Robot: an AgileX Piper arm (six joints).
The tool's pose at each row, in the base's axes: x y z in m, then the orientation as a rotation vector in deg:
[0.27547, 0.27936, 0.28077, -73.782, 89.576, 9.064]
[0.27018, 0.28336, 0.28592, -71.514, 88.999, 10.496]
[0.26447, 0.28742, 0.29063, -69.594, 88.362, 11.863]
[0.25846, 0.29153, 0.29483, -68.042, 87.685, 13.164]
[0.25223, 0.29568, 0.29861, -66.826, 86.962, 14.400]
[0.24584, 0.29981, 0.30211, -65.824, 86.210, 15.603]
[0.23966, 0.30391, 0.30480, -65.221, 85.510, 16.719]
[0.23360, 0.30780, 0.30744, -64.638, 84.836, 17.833]
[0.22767, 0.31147, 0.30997, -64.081, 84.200, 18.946]
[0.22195, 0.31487, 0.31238, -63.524, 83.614, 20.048]
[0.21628, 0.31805, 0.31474, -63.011, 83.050, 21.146]
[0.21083, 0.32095, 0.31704, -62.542, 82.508, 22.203]
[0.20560, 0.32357, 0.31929, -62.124, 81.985, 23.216]
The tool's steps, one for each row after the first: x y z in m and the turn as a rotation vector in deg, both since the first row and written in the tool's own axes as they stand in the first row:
[-0.00717, 0.00326, -0.00290, 0.803, -1.781, 1.545]
[-0.01411, 0.00709, -0.00582, 1.411, -3.460, 2.868]
[-0.02073, 0.01141, -0.00868, 1.810, -5.017, 3.958]
[-0.02708, 0.01612, -0.01146, 2.025, -6.473, 4.827]
[-0.03324, 0.02108, -0.01423, 2.115, -7.867, 5.557]
[-0.03872, 0.02626, -0.01654, 1.977, -9.057, 6.059]
[-0.04402, 0.03128, -0.01889, 1.814, -10.216, 6.566]
[-0.04908, 0.03616, -0.02126, 1.620, -11.333, 7.078]
[-0.05385, 0.04083, -0.02362, 1.415, -12.404, 7.613]
[-0.05844, 0.04539, -0.02607, 1.172, -13.438, 8.135]
[-0.06277, 0.04969, -0.02854, 0.916, -14.422, 8.626]
[-0.06685, 0.05374, -0.03104, 0.645, -15.356, 9.079]

